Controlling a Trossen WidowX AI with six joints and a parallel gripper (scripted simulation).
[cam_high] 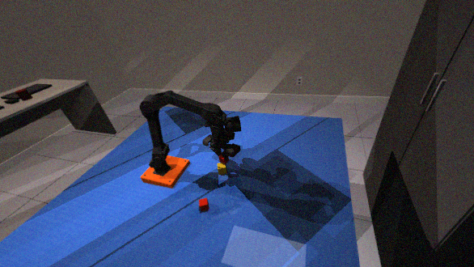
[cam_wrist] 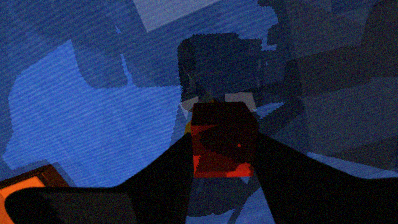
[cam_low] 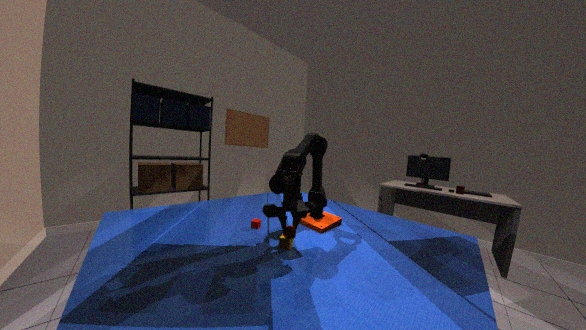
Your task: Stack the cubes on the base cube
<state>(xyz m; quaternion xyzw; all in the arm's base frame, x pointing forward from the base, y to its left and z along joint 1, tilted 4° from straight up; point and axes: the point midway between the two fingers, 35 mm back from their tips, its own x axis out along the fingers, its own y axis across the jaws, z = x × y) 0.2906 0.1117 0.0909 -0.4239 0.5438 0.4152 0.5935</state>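
The yellow cube is 10 mm behind my gripper tip, 20 mm to the right of it and 50 mm below it.
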